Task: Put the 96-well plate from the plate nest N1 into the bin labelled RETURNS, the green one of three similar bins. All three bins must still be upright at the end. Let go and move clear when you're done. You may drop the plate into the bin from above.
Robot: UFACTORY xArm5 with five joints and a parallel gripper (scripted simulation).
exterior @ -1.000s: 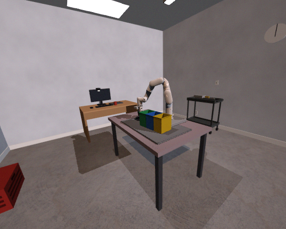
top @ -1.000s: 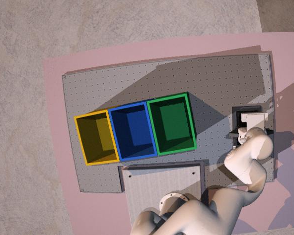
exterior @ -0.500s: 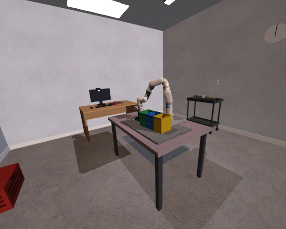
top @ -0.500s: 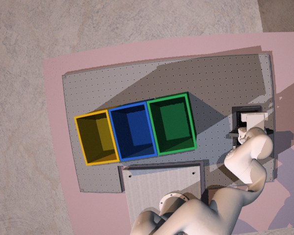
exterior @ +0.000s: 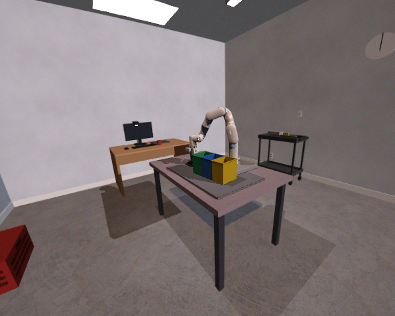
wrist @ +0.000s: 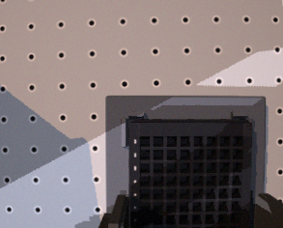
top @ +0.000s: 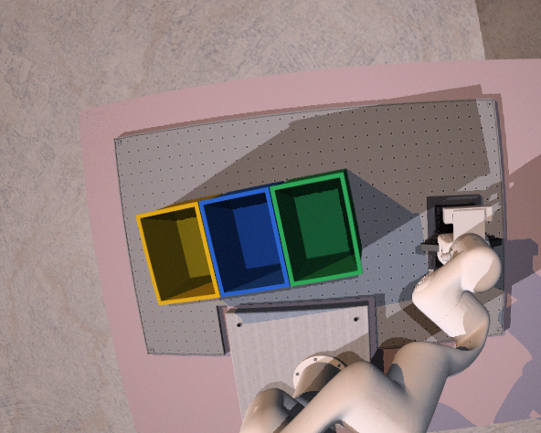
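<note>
Right now my hand is 2 cm above the black 96-well plate. The rest, counted from my hand: blue bin 12 cm ahead, 39 cm to the left, 5 cm above; plate nest 3 cm below; green bin 11 cm ahead, 26 cm to the left, 5 cm above.
</note>
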